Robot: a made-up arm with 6 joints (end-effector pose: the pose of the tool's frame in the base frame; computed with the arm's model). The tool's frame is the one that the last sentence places.
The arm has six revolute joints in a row. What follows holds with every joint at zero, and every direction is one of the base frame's.
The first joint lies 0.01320 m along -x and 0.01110 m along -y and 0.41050 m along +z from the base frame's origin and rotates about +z.
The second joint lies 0.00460 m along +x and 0.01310 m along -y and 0.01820 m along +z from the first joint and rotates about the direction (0.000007, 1, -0.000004).
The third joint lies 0.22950 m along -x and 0.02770 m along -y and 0.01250 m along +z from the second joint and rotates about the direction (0.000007, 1, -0.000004).
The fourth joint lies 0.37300 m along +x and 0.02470 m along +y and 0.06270 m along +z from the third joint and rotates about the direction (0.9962, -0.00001, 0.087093).
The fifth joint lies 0.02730 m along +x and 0.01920 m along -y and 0.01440 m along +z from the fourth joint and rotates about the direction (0.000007, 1, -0.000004).
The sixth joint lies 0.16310 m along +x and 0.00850 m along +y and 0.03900 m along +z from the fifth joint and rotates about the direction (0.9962, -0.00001, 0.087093).
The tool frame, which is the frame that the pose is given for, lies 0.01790 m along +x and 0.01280 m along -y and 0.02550 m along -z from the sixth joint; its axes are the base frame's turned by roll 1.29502, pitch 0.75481 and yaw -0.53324 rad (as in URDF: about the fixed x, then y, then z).
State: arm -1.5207 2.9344 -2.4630 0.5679 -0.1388 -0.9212
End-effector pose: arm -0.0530 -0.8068 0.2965 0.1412 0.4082 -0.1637 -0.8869
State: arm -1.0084 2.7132 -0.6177 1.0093 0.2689 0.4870
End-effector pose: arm -0.0158 0.0189 -0.0119 0.7527 -0.3481 -0.1852 0.5272
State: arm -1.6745 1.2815 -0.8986 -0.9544 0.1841 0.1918
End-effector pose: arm -0.1139 -0.5211 0.5111 0.0909 0.2312 -0.0675 -0.9663
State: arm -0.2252 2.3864 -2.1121 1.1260 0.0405 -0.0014
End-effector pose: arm 0.7199 -0.2081 0.4773 0.1527 0.8553 0.3150 -0.3820
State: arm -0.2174 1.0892 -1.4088 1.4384 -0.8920 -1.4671
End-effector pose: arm 0.2924 -0.2779 0.8461 0.3204 0.7133 -0.3076 -0.5421
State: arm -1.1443 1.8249 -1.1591 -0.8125 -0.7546 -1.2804
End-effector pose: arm 0.2991 -0.5276 0.5048 0.7045 -0.2669 -0.1915 -0.6292
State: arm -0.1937 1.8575 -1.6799 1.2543 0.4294 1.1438
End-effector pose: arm 0.6355 -0.0921 0.6125 0.3854 -0.7569 -0.5139 0.1205
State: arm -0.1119 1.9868 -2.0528 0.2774 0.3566 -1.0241
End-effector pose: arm 0.6641 -0.1339 0.7116 0.8171 0.2771 0.0704 -0.5006
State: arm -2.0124 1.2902 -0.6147 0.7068 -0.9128 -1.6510
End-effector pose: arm -0.3448 -0.3366 0.5024 0.1787 0.0817 0.2545 0.9469
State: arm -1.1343 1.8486 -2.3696 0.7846 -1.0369 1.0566
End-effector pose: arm 0.0378 -0.4289 1.0564 0.3271 0.7729 -0.3820 0.3869
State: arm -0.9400 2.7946 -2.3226 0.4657 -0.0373 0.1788
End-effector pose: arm 0.4162 -0.6655 0.3068 0.1027 0.7871 0.0007 -0.6082
